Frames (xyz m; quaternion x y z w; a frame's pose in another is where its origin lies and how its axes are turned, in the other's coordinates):
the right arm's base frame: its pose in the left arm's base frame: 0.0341 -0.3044 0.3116 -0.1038 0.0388 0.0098 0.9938
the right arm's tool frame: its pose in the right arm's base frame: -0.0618 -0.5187 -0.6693 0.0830 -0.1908 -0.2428 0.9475
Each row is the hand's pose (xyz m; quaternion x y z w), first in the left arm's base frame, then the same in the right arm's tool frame.
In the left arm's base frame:
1: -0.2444 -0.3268 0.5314 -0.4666 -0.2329 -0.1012 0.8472
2: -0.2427 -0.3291 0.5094 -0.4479 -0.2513 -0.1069 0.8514
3: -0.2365 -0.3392 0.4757 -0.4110 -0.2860 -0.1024 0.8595
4: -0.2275 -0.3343 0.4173 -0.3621 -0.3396 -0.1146 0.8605
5: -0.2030 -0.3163 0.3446 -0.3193 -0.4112 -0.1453 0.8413
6: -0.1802 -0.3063 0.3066 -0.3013 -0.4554 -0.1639 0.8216
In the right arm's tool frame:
1: -0.1391 0.5133 0.8480 -0.3959 -0.1716 0.1626 0.8874
2: -0.1444 0.5112 0.8266 -0.3749 -0.1843 0.1543 0.8954
3: -0.1469 0.5036 0.7917 -0.3310 -0.2084 0.1530 0.9075
4: -0.1618 0.5100 0.7347 -0.2746 -0.2488 0.1316 0.9194
5: -0.1739 0.5344 0.6607 -0.2240 -0.3110 0.0887 0.9194
6: -0.1720 0.5519 0.6188 -0.2010 -0.3526 0.0624 0.9118

